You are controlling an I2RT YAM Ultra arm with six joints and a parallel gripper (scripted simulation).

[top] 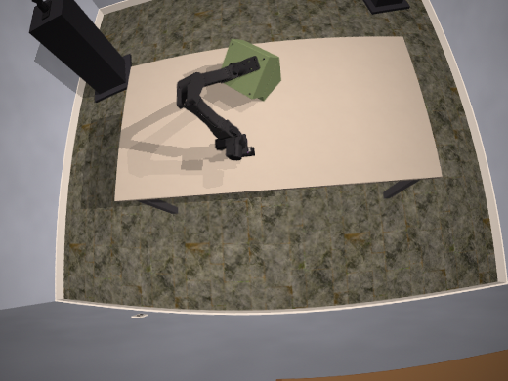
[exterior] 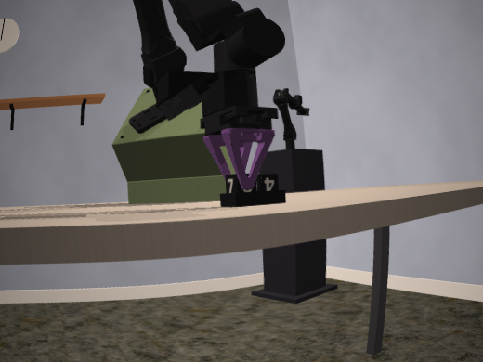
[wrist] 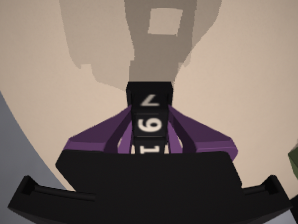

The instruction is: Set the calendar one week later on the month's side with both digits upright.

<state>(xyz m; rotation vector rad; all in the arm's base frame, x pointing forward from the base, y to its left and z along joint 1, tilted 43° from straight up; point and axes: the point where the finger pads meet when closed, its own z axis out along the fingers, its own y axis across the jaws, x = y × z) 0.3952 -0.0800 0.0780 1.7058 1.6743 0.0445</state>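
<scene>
Right now the black calendar tray is 2 cm to the left of my hand and 2 cm below it.
</scene>
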